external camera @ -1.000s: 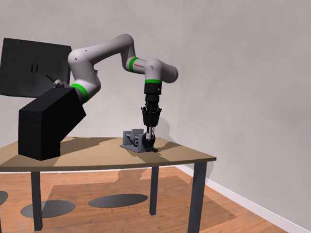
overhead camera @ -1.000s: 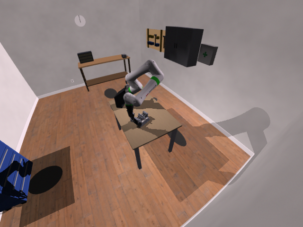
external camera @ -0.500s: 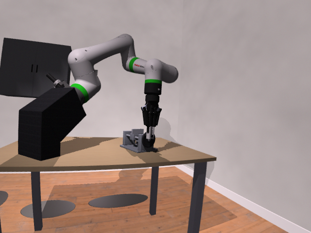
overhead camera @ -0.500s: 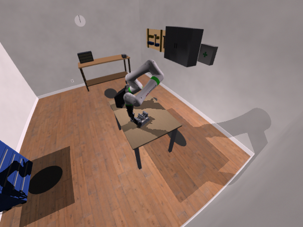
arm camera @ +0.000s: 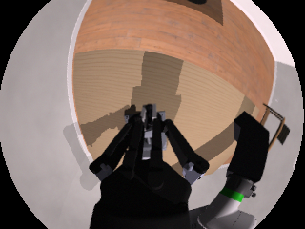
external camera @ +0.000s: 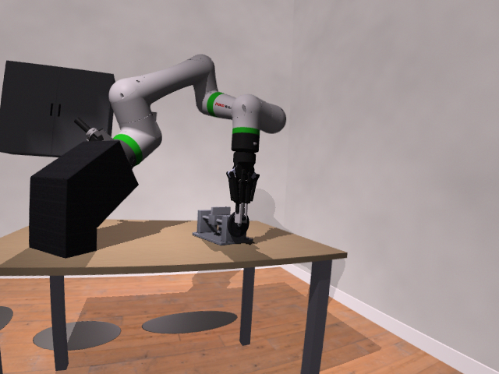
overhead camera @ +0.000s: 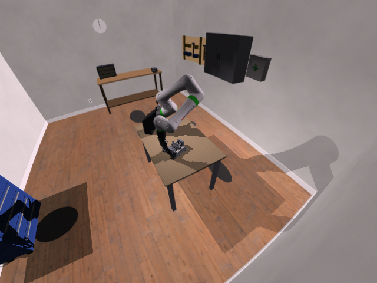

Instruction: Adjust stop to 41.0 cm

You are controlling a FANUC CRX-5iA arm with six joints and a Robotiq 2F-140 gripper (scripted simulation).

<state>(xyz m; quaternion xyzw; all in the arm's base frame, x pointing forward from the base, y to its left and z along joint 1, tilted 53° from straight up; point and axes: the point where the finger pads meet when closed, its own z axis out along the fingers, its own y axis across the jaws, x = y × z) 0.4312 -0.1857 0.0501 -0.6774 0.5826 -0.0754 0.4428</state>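
My gripper is now 150 mm to the right of the grey stop, 30 mm past it and 30 mm above it. From my hand the other things lie so: black handwheel 20 mm to the left, 20 mm below.
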